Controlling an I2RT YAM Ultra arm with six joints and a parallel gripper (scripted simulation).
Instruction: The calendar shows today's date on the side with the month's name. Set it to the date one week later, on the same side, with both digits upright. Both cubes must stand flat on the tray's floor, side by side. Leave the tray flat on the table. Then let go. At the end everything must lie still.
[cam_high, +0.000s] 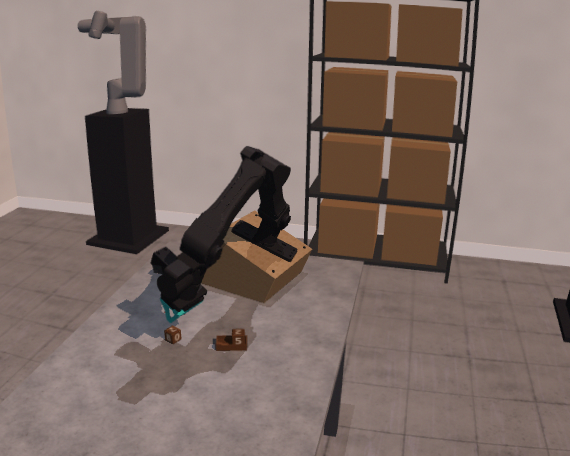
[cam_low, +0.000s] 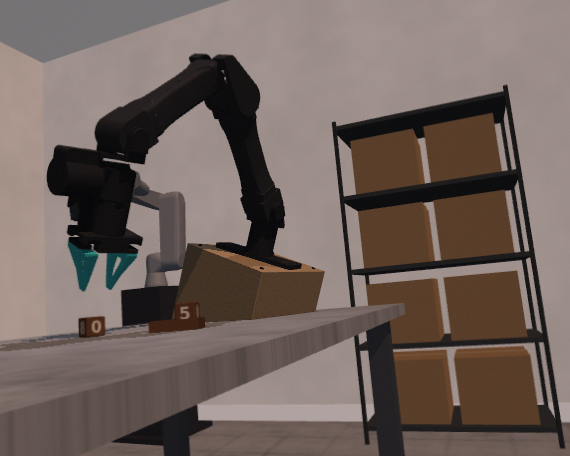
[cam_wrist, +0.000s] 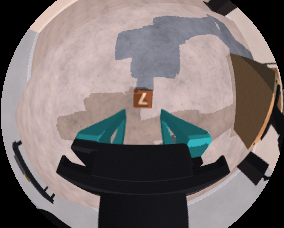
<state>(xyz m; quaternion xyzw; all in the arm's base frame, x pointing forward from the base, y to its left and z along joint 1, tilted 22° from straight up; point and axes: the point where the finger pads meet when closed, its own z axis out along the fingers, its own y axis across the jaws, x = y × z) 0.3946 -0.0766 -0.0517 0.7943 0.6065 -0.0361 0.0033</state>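
My hand is 1 cm past the brown cube, 2 cm to the left of it and 7 cm above it. The rest, counted from my hand: brown calendar tray (4 cm behind, 13 cm to the left, 7 cm below).
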